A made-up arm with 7 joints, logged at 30 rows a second.
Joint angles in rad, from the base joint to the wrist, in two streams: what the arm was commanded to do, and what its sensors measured. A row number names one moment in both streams.
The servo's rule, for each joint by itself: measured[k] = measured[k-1] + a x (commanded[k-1-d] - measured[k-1]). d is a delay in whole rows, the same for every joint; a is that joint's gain. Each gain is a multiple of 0.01, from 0.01 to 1. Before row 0 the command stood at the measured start. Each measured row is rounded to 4 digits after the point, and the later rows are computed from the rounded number. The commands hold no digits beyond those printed.
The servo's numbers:
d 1
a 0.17 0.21 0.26 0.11 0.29 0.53 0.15
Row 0, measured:
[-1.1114, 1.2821, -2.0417, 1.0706, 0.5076, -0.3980, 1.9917]
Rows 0 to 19, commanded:
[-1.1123, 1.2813, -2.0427, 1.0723, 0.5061, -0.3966, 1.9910]
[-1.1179, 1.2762, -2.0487, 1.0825, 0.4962, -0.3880, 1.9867]
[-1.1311, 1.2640, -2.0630, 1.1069, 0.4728, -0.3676, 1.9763]
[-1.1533, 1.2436, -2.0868, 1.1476, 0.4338, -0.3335, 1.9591]
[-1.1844, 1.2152, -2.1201, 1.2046, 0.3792, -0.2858, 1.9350]
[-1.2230, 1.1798, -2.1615, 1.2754, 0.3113, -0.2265, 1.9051]
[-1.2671, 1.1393, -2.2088, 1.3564, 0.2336, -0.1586, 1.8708]
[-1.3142, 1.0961, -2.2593, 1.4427, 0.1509, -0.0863, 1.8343]
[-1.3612, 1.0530, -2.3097, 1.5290, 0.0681, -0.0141, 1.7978]
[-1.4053, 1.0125, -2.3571, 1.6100, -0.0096, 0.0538, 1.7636]
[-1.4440, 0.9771, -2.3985, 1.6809, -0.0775, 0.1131, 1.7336]
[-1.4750, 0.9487, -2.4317, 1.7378, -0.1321, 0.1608, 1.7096]
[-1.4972, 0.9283, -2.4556, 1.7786, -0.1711, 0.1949, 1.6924]
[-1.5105, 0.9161, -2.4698, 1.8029, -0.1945, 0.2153, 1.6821]
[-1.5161, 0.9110, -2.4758, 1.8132, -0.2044, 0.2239, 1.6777]
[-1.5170, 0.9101, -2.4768, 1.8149, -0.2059, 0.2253, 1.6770]
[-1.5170, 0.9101, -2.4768, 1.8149, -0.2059, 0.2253, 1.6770]
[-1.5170, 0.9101, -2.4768, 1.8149, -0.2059, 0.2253, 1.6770]
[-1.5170, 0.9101, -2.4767, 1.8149, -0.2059, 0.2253, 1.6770]
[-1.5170, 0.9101, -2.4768, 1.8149, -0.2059, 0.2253, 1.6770]
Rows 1 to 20, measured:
[-1.1114, 1.2821, -2.0417, 1.0706, 0.5076, -0.3980, 1.9917]
[-1.1116, 1.2819, -2.0420, 1.0708, 0.5072, -0.3973, 1.9916]
[-1.1127, 1.2807, -2.0437, 1.0721, 0.5040, -0.3924, 1.9909]
[-1.1158, 1.2772, -2.0487, 1.0759, 0.4950, -0.3793, 1.9887]
[-1.1222, 1.2701, -2.0586, 1.0838, 0.4773, -0.3550, 1.9843]
[-1.1328, 1.2586, -2.0746, 1.0971, 0.4489, -0.3183, 1.9769]
[-1.1481, 1.2421, -2.0972, 1.1167, 0.4090, -0.2696, 1.9661]
[-1.1683, 1.2205, -2.1262, 1.1431, 0.3581, -0.2108, 1.9518]
[-1.1931, 1.1944, -2.1608, 1.1761, 0.2980, -0.1448, 1.9342]
[-1.2217, 1.1647, -2.1995, 1.2149, 0.2313, -0.0755, 1.9137]
[-1.2529, 1.1327, -2.2405, 1.2584, 0.1614, -0.0070, 1.8912]
[-1.2854, 1.1000, -2.2816, 1.3049, 0.0921, 0.0567, 1.8676]
[-1.3176, 1.0682, -2.3206, 1.3525, 0.0271, 0.1119, 1.8439]
[-1.3481, 1.0388, -2.3557, 1.3994, -0.0304, 0.1559, 1.8212]
[-1.3757, 1.0130, -2.3854, 1.4438, -0.0780, 0.1874, 1.8003]
[-1.3996, 0.9916, -2.4089, 1.4844, -0.1147, 0.2067, 1.7819]
[-1.4196, 0.9745, -2.4266, 1.5208, -0.1411, 0.2166, 1.7662]
[-1.4362, 0.9610, -2.4397, 1.5532, -0.1599, 0.2212, 1.7528]
[-1.4499, 0.9503, -2.4493, 1.5820, -0.1732, 0.2234, 1.7414]
[-1.4613, 0.9419, -2.4564, 1.6076, -0.1827, 0.2244, 1.7317]

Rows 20 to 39, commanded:
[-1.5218, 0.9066, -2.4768, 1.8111, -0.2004, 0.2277, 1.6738]
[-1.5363, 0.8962, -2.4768, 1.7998, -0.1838, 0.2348, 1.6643]
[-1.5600, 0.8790, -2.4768, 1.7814, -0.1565, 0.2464, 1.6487]
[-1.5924, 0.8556, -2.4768, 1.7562, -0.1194, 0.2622, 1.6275]
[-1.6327, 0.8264, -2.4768, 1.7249, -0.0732, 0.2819, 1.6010]
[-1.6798, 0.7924, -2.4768, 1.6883, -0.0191, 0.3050, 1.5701]
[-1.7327, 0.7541, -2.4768, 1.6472, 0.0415, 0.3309, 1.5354]
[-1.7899, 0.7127, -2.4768, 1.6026, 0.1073, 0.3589, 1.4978]
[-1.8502, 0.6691, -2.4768, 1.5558, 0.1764, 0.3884, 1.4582]
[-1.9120, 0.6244, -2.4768, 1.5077, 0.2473, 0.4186, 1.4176]
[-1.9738, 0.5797, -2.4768, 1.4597, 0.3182, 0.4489, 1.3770]
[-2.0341, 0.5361, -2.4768, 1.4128, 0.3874, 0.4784, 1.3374]
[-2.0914, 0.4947, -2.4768, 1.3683, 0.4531, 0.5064, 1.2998]
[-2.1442, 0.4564, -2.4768, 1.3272, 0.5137, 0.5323, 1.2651]
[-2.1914, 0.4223, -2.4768, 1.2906, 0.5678, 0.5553, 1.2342]
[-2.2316, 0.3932, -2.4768, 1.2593, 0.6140, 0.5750, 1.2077]
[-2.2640, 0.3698, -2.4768, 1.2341, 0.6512, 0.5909, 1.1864]
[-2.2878, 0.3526, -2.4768, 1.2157, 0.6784, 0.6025, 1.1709]
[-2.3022, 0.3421, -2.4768, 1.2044, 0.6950, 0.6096, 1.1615]
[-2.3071, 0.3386, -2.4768, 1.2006, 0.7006, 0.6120, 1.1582]
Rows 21 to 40, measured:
[-1.4708, 0.9352, -2.4617, 1.6304, -0.1894, 0.2249, 1.7235]
[-1.4795, 0.9292, -2.4656, 1.6503, -0.1926, 0.2264, 1.7160]
[-1.4892, 0.9223, -2.4685, 1.6667, -0.1900, 0.2309, 1.7082]
[-1.5012, 0.9132, -2.4707, 1.6793, -0.1803, 0.2391, 1.6993]
[-1.5167, 0.9011, -2.4723, 1.6878, -0.1626, 0.2513, 1.6885]
[-1.5364, 0.8854, -2.4735, 1.6919, -0.1367, 0.2675, 1.6754]
[-1.5608, 0.8659, -2.4744, 1.6915, -0.1026, 0.2874, 1.6596]
[-1.5900, 0.8424, -2.4750, 1.6866, -0.0608, 0.3105, 1.6410]
[-1.6240, 0.8152, -2.4755, 1.6774, -0.0121, 0.3362, 1.6195]
[-1.6625, 0.7845, -2.4758, 1.6640, 0.0426, 0.3639, 1.5953]
[-1.7049, 0.7509, -2.4761, 1.6468, 0.1020, 0.3929, 1.5686]
[-1.7506, 0.7149, -2.4763, 1.6262, 0.1647, 0.4226, 1.5399]
[-1.7988, 0.6774, -2.4764, 1.6027, 0.2293, 0.4522, 1.5095]
[-1.8485, 0.6390, -2.4765, 1.5769, 0.2942, 0.4809, 1.4780]
[-1.8988, 0.6007, -2.4766, 1.5494, 0.3579, 0.5081, 1.4461]
[-1.9485, 0.5632, -2.4767, 1.5209, 0.4188, 0.5331, 1.4143]
[-1.9966, 0.5275, -2.4767, 1.4921, 0.4754, 0.5553, 1.3833]
[-2.0421, 0.4944, -2.4767, 1.4637, 0.5264, 0.5742, 1.3538]
[-2.0839, 0.4646, -2.4767, 1.4364, 0.5705, 0.5892, 1.3264]
[-2.1210, 0.4389, -2.4767, 1.4109, 0.6066, 0.6000, 1.3017]

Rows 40 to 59, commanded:
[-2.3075, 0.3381, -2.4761, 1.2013, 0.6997, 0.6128, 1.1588]
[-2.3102, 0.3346, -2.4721, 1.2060, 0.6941, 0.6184, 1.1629]
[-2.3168, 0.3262, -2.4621, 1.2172, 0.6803, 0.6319, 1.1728]
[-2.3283, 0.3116, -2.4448, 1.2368, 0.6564, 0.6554, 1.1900]
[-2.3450, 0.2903, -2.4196, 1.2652, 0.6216, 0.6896, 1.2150]
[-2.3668, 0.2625, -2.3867, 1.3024, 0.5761, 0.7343, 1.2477]
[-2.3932, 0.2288, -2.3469, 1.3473, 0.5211, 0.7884, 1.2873]
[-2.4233, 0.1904, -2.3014, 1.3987, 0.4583, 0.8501, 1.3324]
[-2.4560, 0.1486, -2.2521, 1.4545, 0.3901, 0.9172, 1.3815]
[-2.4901, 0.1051, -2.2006, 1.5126, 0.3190, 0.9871, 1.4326]
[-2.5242, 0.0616, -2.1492, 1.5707, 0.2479, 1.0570, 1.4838]
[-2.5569, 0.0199, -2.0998, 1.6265, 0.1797, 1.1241, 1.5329]
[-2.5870, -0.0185, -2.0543, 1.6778, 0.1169, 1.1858, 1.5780]
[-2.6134, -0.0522, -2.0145, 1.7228, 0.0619, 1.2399, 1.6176]
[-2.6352, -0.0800, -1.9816, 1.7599, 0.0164, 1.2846, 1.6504]
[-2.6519, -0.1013, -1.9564, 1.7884, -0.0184, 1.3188, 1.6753]
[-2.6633, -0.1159, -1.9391, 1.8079, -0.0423, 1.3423, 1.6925]
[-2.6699, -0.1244, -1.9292, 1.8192, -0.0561, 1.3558, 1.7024]
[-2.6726, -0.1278, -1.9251, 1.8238, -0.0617, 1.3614, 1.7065]
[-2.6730, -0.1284, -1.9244, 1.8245, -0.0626, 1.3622, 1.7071]
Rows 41 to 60, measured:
[-2.1526, 0.4178, -2.4767, 1.3878, 0.6339, 0.6064, 1.2802]
[-2.1789, 0.4011, -2.4765, 1.3673, 0.6530, 0.6098, 1.2620]
[-2.2012, 0.3871, -2.4754, 1.3496, 0.6649, 0.6144, 1.2471]
[-2.2209, 0.3743, -2.4719, 1.3350, 0.6694, 0.6237, 1.2360]
[-2.2392, 0.3611, -2.4649, 1.3242, 0.6656, 0.6405, 1.2291]
[-2.2572, 0.3462, -2.4531, 1.3177, 0.6528, 0.6665, 1.2270]
[-2.2758, 0.3286, -2.4358, 1.3160, 0.6306, 0.7024, 1.2301]
[-2.2958, 0.3076, -2.4127, 1.3194, 0.5988, 0.7480, 1.2387]
[-2.3175, 0.2830, -2.3838, 1.3281, 0.5581, 0.8021, 1.2528]
[-2.3410, 0.2548, -2.3496, 1.3420, 0.5094, 0.8631, 1.2721]
[-2.3663, 0.2234, -2.3109, 1.3608, 0.4542, 0.9288, 1.2962]
[-2.3931, 0.1894, -2.2689, 1.3839, 0.3944, 0.9967, 1.3243]
[-2.4209, 0.1538, -2.2249, 1.4106, 0.3321, 1.0642, 1.3556]
[-2.4491, 0.1176, -2.1805, 1.4400, 0.2697, 1.1286, 1.3890]
[-2.4770, 0.0819, -2.1373, 1.4711, 0.2094, 1.1876, 1.4233]
[-2.5039, 0.0479, -2.0968, 1.5029, 0.1534, 1.2390, 1.4574]
[-2.5291, 0.0166, -2.0603, 1.5343, 0.1036, 1.2813, 1.4901]
[-2.5519, -0.0112, -2.0288, 1.5644, 0.0613, 1.3136, 1.5205]
[-2.5720, -0.0350, -2.0029, 1.5924, 0.0273, 1.3360, 1.5478]
[-2.5891, -0.0545, -1.9827, 1.6179, 0.0015, 1.3495, 1.5716]

